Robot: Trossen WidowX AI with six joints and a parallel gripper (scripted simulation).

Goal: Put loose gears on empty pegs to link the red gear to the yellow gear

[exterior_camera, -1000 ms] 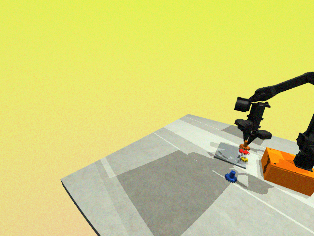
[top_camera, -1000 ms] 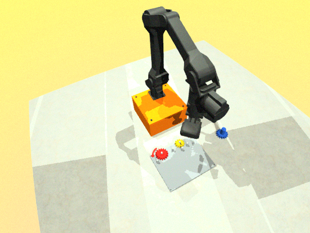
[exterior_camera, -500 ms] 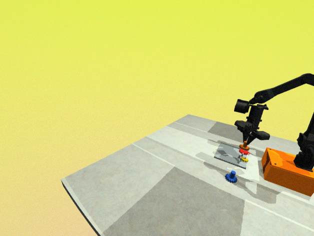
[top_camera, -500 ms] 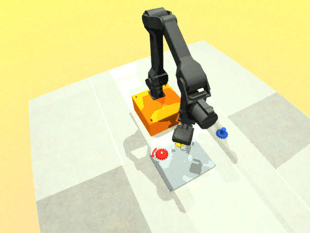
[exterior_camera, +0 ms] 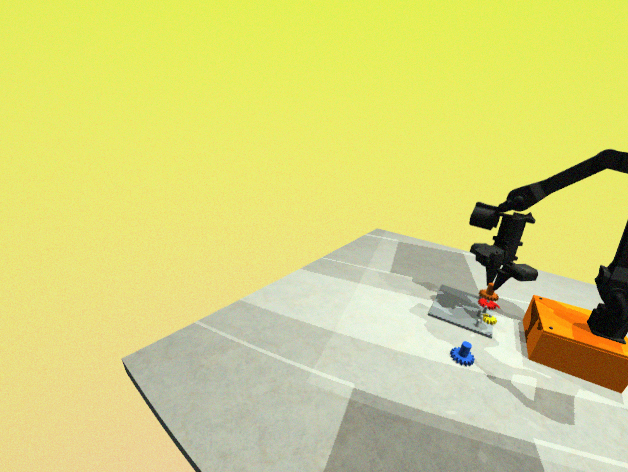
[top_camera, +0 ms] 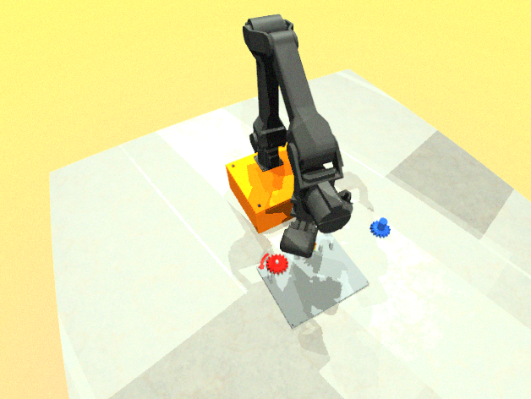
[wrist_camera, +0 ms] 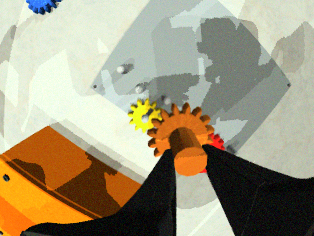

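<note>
Right now my gripper tip is 20 mm past the yellow gear, 20 mm to the right of it and 80 mm above it. Round my gripper tip: red arrow 30 mm behind, 90 mm to the right, 90 mm below; red gear 10 mm behind, 70 mm to the right, 80 mm below; orange gear 10 mm below.
</note>
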